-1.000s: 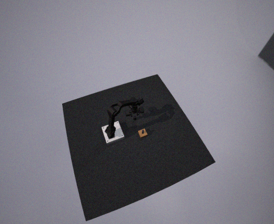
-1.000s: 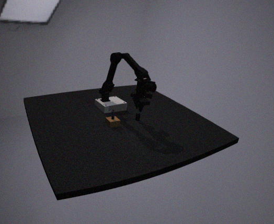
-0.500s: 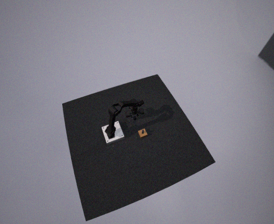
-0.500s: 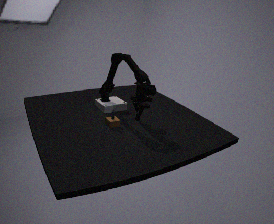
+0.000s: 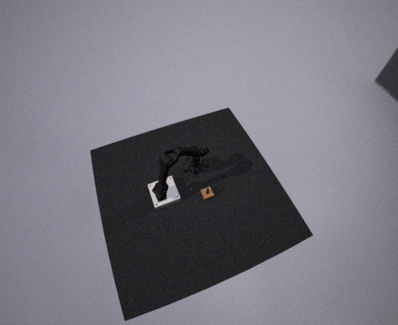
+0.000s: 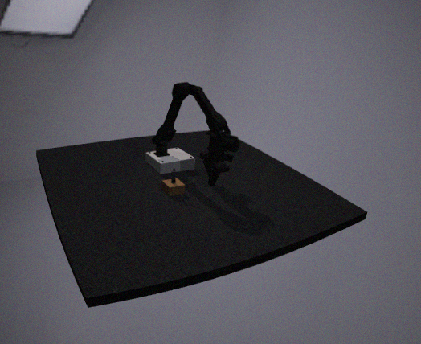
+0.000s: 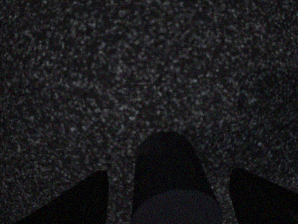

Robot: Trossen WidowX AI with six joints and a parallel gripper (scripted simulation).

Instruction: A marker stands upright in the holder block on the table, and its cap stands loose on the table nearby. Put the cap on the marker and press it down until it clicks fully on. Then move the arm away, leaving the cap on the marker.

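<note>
My gripper tip is now right at the marker cap. From my gripper tip the other things lie so: holder block 1 cm ahead, 20 cm to the right.
</note>
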